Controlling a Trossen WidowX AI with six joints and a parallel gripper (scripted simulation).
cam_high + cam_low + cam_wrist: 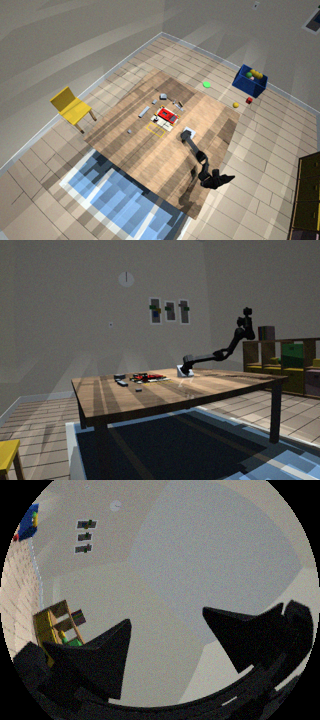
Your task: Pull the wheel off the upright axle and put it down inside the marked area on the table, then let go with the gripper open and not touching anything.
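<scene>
Now: the dark grey wheel 71 cm ahead of my gripper tip, 45 cm below it and 38 cm to the right of it. Also, from my gripper tip: upright axle 71 cm ahead, 45 cm below, 38 cm to the right.
</scene>
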